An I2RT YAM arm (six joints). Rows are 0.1 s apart.
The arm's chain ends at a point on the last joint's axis. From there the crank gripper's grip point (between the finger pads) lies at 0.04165 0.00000 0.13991 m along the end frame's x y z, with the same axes.
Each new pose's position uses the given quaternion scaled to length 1; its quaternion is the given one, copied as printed.
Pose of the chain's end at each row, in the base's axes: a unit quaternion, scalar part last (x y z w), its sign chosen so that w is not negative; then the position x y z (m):
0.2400 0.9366 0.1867 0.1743 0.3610 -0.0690 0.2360
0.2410 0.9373 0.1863 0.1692 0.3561 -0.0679 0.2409
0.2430 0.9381 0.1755 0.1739 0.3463 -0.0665 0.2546
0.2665 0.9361 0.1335 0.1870 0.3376 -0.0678 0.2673
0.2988 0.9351 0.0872 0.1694 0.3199 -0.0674 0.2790
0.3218 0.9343 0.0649 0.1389 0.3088 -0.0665 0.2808
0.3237 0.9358 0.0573 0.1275 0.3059 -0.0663 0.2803
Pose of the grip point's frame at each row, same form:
0.2400 0.9366 0.1867 0.1743 0.3849 -0.0103 0.1045
0.2410 0.9373 0.1863 0.1692 0.3786 -0.0090 0.1092
0.2430 0.9381 0.1755 0.1739 0.3697 -0.0107 0.1217
0.2665 0.9361 0.1335 0.1870 0.3637 -0.0239 0.1305
0.2988 0.9351 0.0872 0.1694 0.3397 -0.0342 0.1382
0.3218 0.9343 0.0649 0.1389 0.3195 -0.0362 0.1384
0.3237 0.9358 0.0573 0.1275 0.3129 -0.0370 0.1375

